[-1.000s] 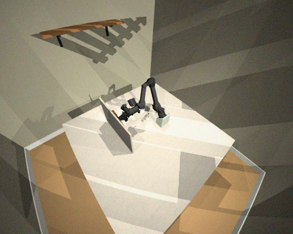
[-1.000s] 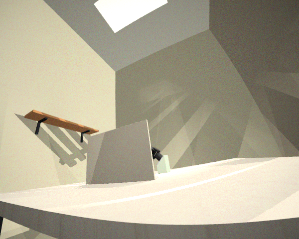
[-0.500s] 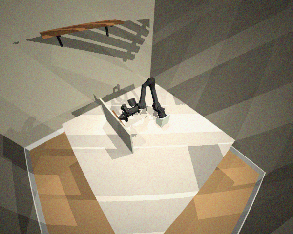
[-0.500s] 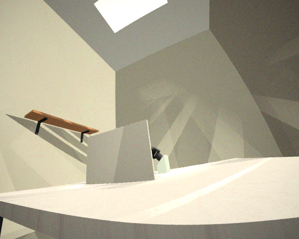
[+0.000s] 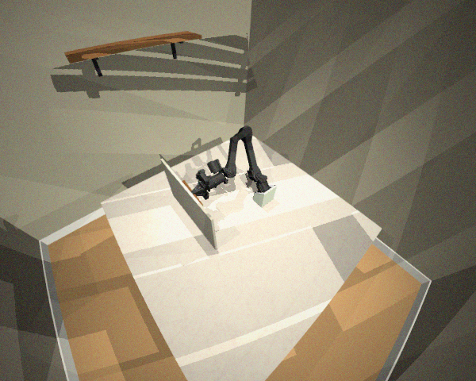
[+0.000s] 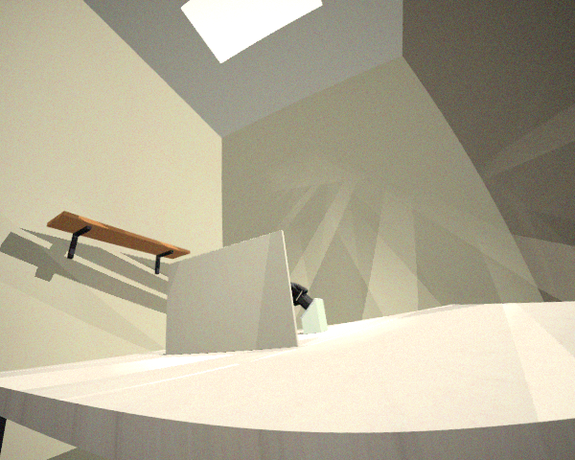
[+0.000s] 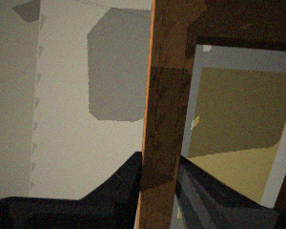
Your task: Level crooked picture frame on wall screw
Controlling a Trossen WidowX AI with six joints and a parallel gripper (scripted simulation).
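The wooden picture frame lies 5 cm below my gripper tip and 1 cm to the right of it. Also, from my gripper tip: upright wall panel (7 cm below, 2 cm ahead).
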